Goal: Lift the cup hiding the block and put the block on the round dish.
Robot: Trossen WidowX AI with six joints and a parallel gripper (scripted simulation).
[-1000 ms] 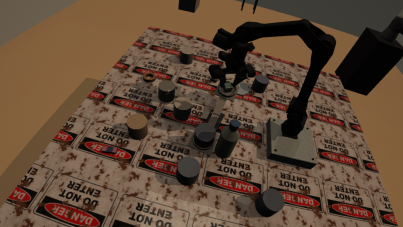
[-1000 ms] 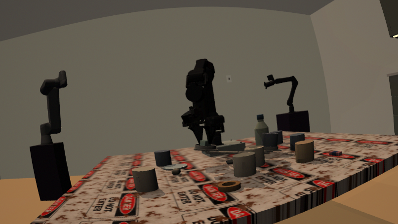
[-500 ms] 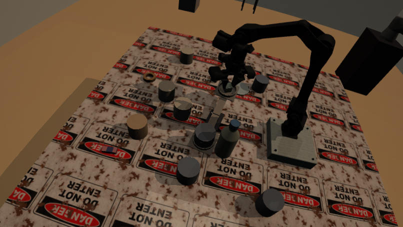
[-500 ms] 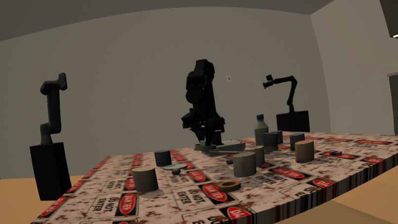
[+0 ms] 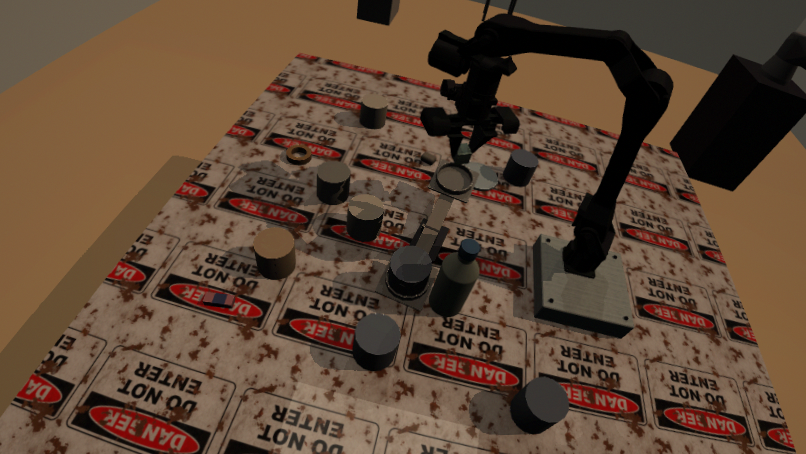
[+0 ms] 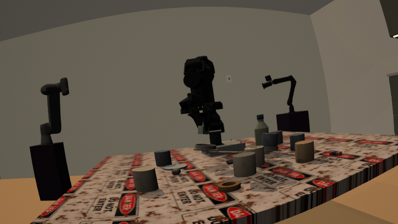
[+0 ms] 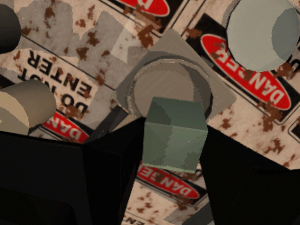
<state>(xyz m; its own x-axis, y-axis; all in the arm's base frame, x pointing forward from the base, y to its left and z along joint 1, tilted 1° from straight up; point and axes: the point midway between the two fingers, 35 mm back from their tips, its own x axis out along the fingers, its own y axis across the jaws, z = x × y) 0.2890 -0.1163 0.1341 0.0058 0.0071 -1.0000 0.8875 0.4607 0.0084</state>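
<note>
The round grey dish is 7 cm behind my gripper tip, 12 cm to the right of it and 14 cm below it. From my gripper tip the other things lie so: small dark lump: 6 cm ahead, 13 cm to the right, 13 cm below; green block: right at my gripper tip; green bottle: 4 cm behind, 26 cm to the left, 3 cm below.
</note>
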